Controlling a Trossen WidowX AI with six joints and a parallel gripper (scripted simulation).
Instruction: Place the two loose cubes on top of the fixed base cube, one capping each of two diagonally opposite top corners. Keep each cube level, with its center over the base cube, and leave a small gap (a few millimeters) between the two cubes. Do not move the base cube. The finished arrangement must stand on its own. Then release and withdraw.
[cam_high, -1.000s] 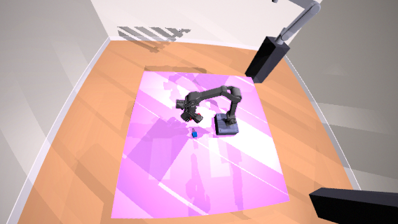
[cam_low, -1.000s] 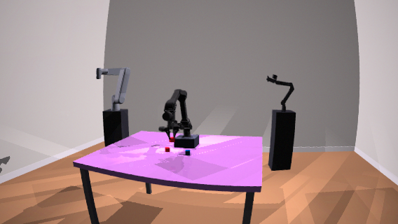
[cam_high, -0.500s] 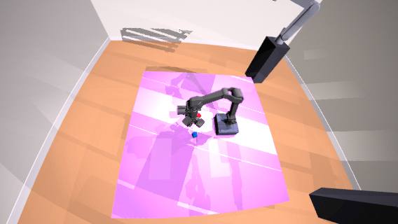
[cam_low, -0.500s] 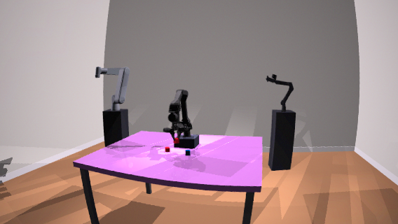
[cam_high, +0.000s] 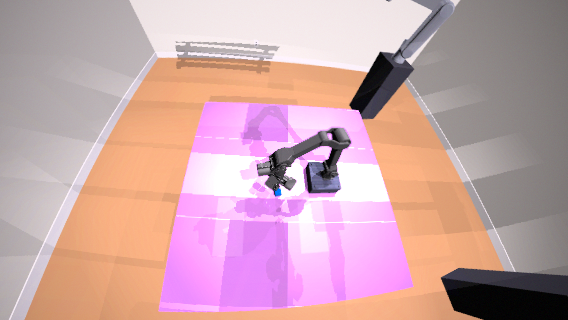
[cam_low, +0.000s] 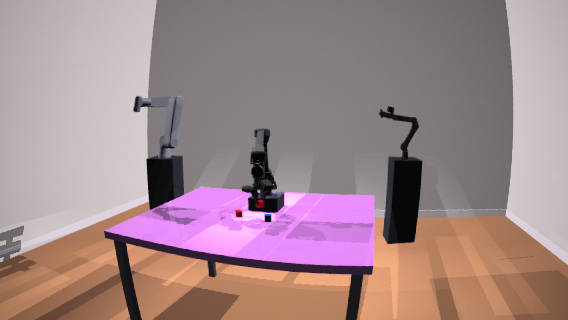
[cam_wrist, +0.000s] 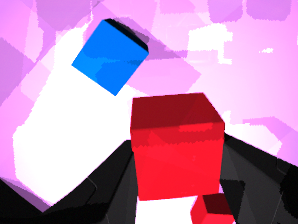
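Right now my gripper tip is 4 cm to the right of the blue base cube and 8 cm above it.
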